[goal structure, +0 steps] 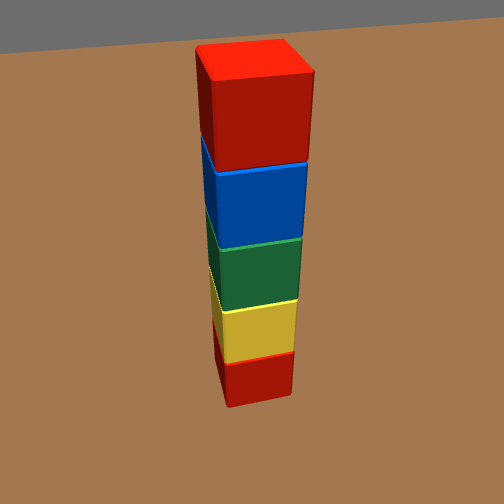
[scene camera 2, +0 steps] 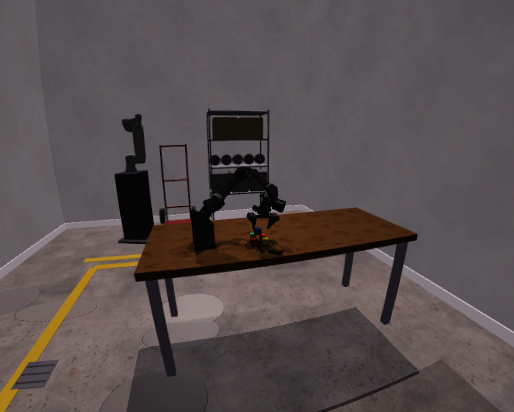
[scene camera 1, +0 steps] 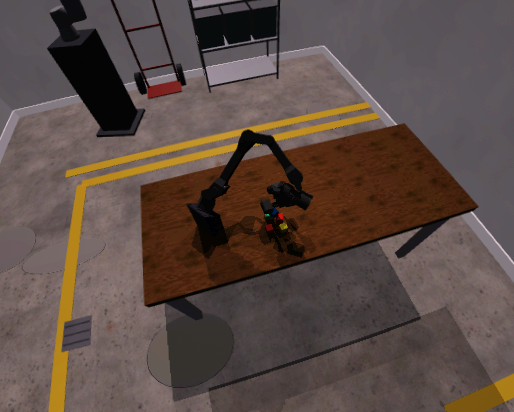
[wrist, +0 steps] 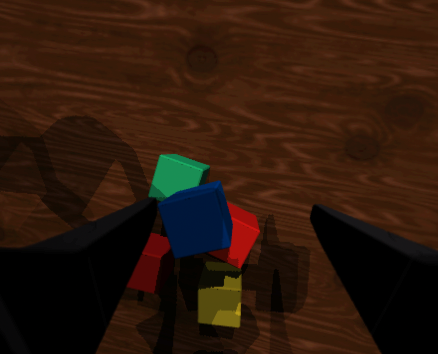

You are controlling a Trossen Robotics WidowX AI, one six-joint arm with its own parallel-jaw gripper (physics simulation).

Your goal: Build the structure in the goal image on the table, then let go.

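Frame: origin at the arm's base, x ahead, y left, z up, level; millimetres.
Seen in the pictures: gripper, fingertip midpoint: (scene camera 2: 260, 229) (scene camera 1: 277, 209) (wrist: 234, 208); arm's base, link origin: (scene camera 2: 202, 216) (scene camera 1: 203, 208).
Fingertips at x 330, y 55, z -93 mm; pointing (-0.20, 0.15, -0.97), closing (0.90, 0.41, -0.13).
Note:
Offsets run from my fingertips to a thing's top centre. Level surfaces: height alone.
My gripper (scene camera 2: 262, 228) (wrist: 234, 208) is open and empty, above the group of blocks, its fingers pointing down. A blue block @[dz +11, dx -16, dy -17 mm] (scene camera 1: 275, 212) (scene camera 2: 258, 231) (wrist: 195, 222) sits higher than the others; what it rests on is hidden. It overlaps a green block @[dz -22, dx -43, dy -11 mm] (scene camera 1: 267, 217) (wrist: 177, 177) and the right-hand red block @[dz -22, dx +10, dy -30 mm] (scene camera 1: 280, 217) (wrist: 245, 237) in the wrist view. Another red block @[dz -22, dx -37, dy -87 mm] (scene camera 1: 269, 227) (scene camera 2: 253, 241) (wrist: 150, 267) is at lower left, partly behind the left finger. A yellow block @[dz -22, dx +28, dy -81 mm] (scene camera 1: 283, 227) (scene camera 2: 265, 241) (wrist: 220, 302) is below the blue one in the wrist view.
The blocks are on the brown wooden table @[dz -55 mm] (scene camera 1: 370, 170) (scene camera 2: 325, 232), nearer its front edge in scene camera 1. The arm's black base (scene camera 1: 210, 225) (scene camera 2: 203, 232) stands left of them. Arm shadows darken the tabletop around them. A shelf unit, a hand truck and a black pedestal stand behind the table.

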